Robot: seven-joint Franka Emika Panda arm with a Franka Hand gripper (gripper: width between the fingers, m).
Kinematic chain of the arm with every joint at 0, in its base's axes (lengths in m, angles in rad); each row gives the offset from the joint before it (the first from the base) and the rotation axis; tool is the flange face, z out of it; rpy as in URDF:
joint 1: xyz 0 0 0.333 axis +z
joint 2: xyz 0 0 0 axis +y
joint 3: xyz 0 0 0.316 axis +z
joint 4: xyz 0.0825 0 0 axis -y
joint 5: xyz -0.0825 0 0.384 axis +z
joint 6: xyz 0 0 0 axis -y
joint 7: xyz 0.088 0 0 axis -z
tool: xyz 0 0 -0.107 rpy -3.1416 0 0
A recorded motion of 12 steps. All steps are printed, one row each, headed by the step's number.
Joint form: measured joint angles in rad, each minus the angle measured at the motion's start. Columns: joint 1, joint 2, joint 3, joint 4, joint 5, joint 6, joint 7.
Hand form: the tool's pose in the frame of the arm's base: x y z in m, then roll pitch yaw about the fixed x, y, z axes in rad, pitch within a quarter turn. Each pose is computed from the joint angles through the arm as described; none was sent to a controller.
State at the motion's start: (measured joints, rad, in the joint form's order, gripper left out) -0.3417 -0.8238 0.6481 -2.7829 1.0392 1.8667 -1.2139
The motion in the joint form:
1: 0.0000 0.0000 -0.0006 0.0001 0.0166 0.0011 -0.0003
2: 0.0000 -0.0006 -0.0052 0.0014 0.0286 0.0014 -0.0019
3: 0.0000 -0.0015 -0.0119 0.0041 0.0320 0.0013 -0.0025
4: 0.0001 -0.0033 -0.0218 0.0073 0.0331 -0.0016 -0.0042
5: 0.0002 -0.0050 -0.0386 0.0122 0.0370 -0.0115 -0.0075
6: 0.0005 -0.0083 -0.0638 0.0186 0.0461 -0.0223 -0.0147
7: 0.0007 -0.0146 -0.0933 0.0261 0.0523 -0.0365 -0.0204
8: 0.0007 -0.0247 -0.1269 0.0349 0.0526 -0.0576 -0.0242
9: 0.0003 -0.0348 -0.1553 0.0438 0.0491 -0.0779 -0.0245
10: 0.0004 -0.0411 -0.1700 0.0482 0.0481 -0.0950 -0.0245
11: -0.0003 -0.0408 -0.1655 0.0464 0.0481 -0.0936 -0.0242
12: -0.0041 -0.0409 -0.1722 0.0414 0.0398 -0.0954 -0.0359
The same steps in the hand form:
1: 0.2997 0.1418 0.3866 -2.7701 -0.3815 0.8350
2: 0.3006 0.1417 0.3885 -2.7640 -0.3952 0.8262
3: 0.3017 0.1409 0.3911 -2.7627 -0.4046 0.8214
4: 0.3026 0.1395 0.3945 -2.7608 -0.4147 0.8179
5: 0.3037 0.1374 0.3994 -2.7505 -0.4310 0.8106
6: 0.3055 0.1339 0.4070 -2.7377 -0.4597 0.7990
7: 0.3069 0.1295 0.4163 -2.7252 -0.4898 0.7867
8: 0.3074 0.1242 0.4271 -2.7128 -0.5182 0.7768
9: 0.3073 0.1198 0.4370 -2.7040 -0.5394 0.7701
10: 0.3063 0.1181 0.4421 -2.6941 -0.5493 0.7678
11: 0.3061 0.1187 0.4405 -2.6952 -0.5452 0.7689
12: 0.3058 0.1145 0.4389 -2.6992 -0.5448 0.7739

